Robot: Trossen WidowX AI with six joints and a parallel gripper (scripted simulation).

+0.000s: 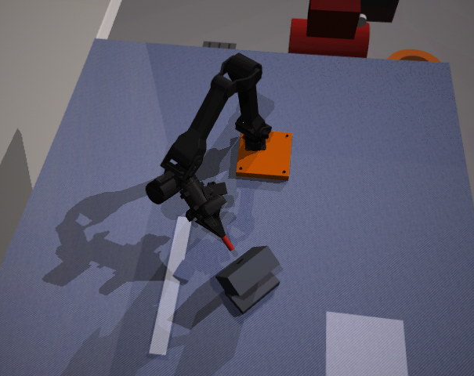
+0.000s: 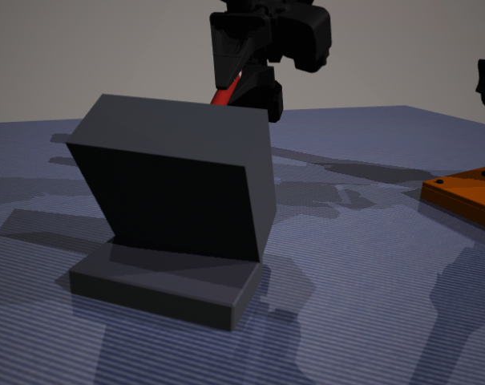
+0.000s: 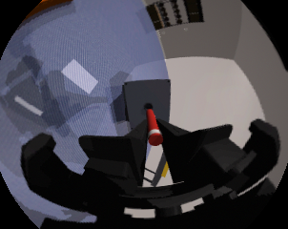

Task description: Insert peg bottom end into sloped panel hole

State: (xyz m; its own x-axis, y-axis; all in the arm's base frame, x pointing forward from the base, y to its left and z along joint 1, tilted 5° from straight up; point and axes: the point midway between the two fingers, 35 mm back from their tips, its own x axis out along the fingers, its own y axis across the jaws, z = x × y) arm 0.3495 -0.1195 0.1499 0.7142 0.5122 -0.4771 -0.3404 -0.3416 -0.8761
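Right now my gripper tip is 7 cm short of the dark grey panel, 6 cm to the right of it and 5 cm above it. Also, from my gripper tip: red peg: 1 cm to the right, 1 cm behind, 1 cm above.
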